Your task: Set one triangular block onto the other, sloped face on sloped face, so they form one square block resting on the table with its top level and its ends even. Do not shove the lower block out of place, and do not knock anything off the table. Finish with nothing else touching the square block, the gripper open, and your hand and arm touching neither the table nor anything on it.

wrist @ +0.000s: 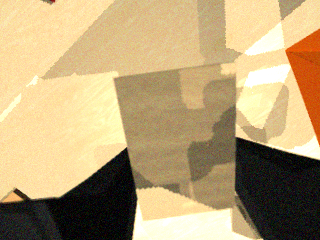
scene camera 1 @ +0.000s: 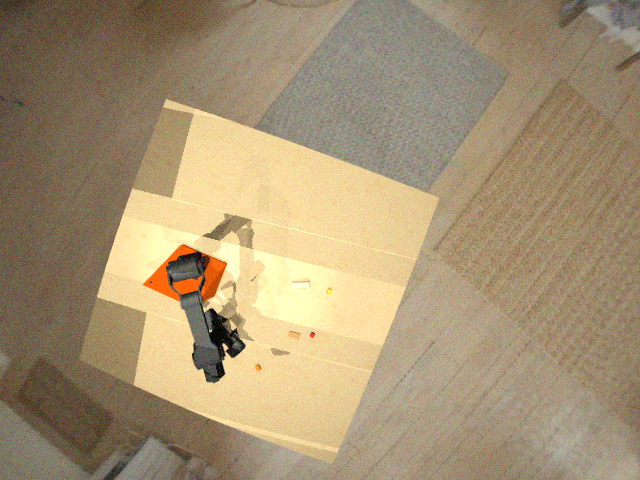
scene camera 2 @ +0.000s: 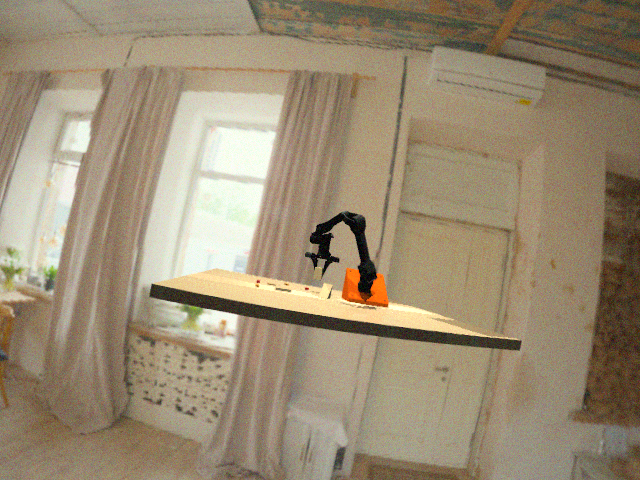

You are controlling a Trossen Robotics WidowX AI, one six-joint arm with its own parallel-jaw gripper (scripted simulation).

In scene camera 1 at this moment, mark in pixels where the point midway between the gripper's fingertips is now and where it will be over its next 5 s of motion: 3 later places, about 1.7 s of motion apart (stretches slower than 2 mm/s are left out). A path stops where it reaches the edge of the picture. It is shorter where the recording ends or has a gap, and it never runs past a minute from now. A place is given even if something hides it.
My gripper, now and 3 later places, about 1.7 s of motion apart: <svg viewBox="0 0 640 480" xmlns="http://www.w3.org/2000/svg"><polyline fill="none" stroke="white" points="231,324 255,274 255,267 256,268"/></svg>
